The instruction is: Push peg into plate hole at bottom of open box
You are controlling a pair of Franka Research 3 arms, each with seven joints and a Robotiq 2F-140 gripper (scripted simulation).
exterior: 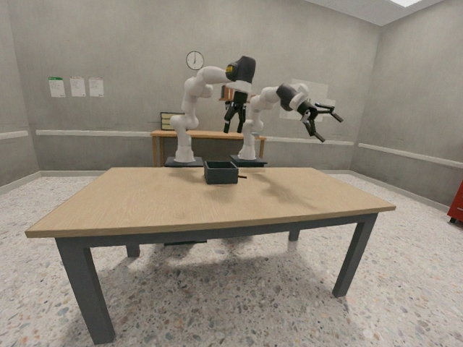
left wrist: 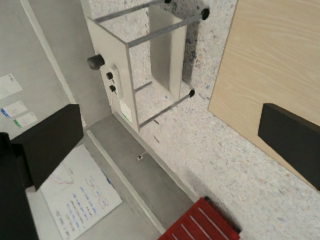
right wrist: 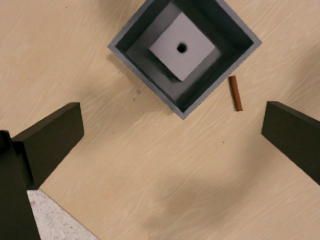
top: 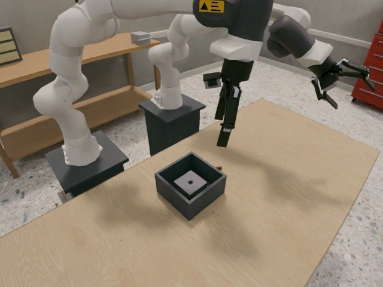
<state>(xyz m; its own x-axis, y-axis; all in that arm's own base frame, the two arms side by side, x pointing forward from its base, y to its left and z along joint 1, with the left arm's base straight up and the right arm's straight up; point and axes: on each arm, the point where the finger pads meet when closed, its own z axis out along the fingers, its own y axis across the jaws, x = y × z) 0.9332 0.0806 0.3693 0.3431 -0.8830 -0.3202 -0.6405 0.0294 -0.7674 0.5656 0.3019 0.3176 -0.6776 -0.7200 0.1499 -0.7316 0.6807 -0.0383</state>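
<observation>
Now: right hand 31 cm above the brown peg, 12 cm to the right of it and 8 cm past it. Round my right hand: dark grey box (29 cm below, 9 cm behind, 3 cm to the right); grey plate (27 cm below, 9 cm behind, 3 cm to the right).
</observation>
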